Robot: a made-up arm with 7 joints.
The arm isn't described. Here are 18 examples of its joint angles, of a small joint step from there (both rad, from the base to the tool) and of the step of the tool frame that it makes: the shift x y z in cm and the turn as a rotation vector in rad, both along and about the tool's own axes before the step.
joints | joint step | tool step
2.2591 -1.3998 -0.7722 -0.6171 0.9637 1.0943 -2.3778 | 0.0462 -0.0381 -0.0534 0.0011 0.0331 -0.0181 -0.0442 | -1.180 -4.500 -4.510 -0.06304 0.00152 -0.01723
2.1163 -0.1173 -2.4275 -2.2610 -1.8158 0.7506 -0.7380 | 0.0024 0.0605 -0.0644 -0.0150 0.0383 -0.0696 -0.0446 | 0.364 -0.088 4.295 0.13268 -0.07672 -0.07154
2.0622 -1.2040 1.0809 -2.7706 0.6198 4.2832 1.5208 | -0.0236 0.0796 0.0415 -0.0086 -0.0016 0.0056 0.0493 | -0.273 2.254 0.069 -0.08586 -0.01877 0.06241
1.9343 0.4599 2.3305 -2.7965 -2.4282 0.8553 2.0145 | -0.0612 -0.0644 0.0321 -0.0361 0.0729 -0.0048 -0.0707 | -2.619 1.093 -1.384 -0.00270 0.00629 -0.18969
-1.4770 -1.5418 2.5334 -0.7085 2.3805 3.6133 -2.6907 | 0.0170 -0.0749 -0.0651 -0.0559 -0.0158 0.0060 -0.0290 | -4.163 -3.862 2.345 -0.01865 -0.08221 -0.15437
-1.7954 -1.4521 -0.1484 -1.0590 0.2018 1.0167 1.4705 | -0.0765 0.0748 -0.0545 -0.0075 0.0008 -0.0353 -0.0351 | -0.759 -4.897 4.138 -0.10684 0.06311 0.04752
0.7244 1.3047 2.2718 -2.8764 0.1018 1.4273 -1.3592 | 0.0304 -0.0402 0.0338 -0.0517 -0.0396 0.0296 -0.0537 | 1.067 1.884 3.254 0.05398 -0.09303 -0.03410
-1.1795 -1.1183 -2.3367 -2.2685 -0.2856 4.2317 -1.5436 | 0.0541 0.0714 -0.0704 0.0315 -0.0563 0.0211 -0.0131 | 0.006 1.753 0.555 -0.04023 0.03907 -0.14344
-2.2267 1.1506 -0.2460 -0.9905 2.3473 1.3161 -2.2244 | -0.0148 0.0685 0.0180 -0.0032 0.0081 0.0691 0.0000 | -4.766 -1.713 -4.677 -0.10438 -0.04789 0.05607
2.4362 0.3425 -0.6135 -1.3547 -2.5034 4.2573 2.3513 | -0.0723 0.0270 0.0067 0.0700 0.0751 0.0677 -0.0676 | 0.146 2.672 -2.095 0.03571 0.03303 -0.01708
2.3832 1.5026 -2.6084 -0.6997 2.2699 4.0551 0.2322 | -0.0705 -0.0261 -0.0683 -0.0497 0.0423 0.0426 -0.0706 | 1.850 5.200 2.870 0.01815 0.12064 -0.15549
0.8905 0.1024 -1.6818 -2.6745 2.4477 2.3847 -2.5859 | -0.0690 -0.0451 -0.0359 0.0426 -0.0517 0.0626 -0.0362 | 1.203 3.996 -1.477 -0.07666 -0.00763 -0.00904
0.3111 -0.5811 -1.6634 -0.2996 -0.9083 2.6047 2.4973 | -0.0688 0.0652 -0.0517 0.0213 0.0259 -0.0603 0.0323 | -3.437 -3.094 -3.862 0.06580 0.04674 -0.03151
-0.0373 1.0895 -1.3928 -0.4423 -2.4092 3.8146 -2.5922 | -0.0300 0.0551 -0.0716 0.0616 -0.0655 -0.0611 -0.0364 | -1.659 0.203 1.851 -0.02852 0.10209 -0.18348
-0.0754 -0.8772 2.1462 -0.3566 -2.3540 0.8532 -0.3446 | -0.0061 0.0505 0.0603 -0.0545 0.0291 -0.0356 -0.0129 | 2.098 -2.484 1.446 0.05614 -0.01068 -0.10448
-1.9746 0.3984 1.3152 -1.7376 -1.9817 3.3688 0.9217 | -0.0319 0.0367 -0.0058 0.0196 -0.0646 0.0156 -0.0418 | -2.671 2.315 -1.057 -0.01757 -0.00981 -0.06398
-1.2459 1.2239 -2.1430 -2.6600 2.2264 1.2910 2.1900 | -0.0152 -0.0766 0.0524 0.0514 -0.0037 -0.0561 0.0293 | -0.955 -1.555 2.674 -0.09092 0.06908 0.07713
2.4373 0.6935 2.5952 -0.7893 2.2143 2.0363 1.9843 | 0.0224 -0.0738 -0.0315 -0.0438 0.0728 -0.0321 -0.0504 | 5.824 -6.333 -2.194 0.03054 -0.01031 0.05303
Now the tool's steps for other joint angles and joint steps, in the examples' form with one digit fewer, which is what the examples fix.
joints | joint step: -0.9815 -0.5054 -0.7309 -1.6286 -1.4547 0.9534 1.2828 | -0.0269 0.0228 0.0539 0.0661 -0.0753 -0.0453 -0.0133
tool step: 2.24 2.84 -2.28 -0.0247 0.0427 0.0904
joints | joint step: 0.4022 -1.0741 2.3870 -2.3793 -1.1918 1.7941 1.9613 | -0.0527 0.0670 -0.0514 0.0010 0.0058 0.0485 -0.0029
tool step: 2.69 0.67 3.65 0.0118 -0.1238 0.0395
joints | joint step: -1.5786 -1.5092 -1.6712 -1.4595 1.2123 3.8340 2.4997 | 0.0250 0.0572 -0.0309 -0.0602 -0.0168 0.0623 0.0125
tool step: 3.74 0.09 -1.19 0.0407 -0.0399 -0.1005
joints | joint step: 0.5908 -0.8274 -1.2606 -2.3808 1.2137 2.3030 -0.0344 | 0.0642 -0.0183 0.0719 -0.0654 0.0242 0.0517 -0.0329
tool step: -2.71 2.17 6.25 -0.0682 -0.0825 -0.0138
